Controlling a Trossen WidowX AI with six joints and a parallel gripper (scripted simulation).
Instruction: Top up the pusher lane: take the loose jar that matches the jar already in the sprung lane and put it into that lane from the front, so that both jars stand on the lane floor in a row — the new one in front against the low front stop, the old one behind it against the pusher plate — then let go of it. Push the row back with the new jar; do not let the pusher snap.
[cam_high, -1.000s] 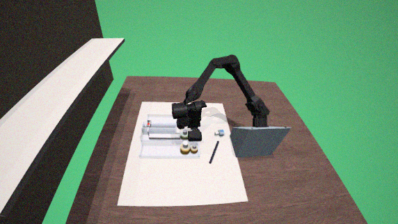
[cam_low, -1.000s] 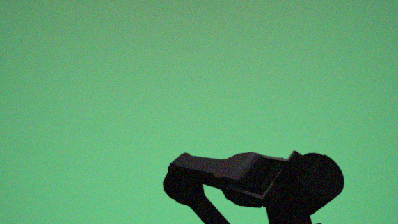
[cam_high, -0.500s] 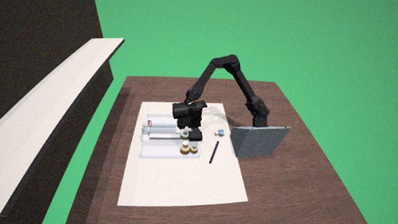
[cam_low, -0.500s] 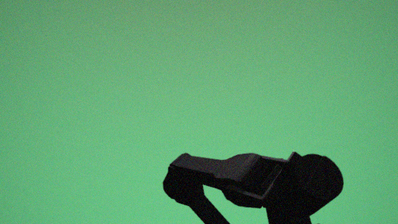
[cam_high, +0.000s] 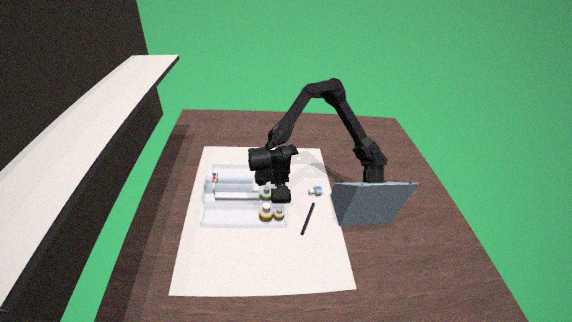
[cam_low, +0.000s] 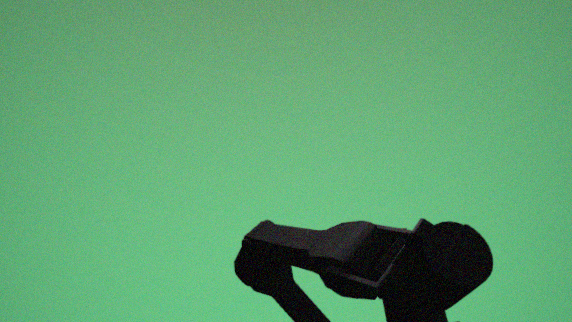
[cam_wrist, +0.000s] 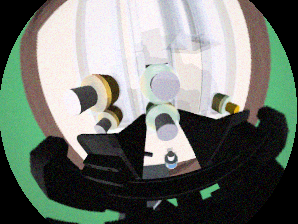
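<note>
My gripper tip is 10 cm past the black stick, 9 cm to the right of it and 2 cm above it. The rest, counted from my gripper tip: lane rack 15 cm ahead, 2 cm to the right, 1 cm below; then red mark 23 cm ahead, 4 cm to the right, 4 cm above.
</note>
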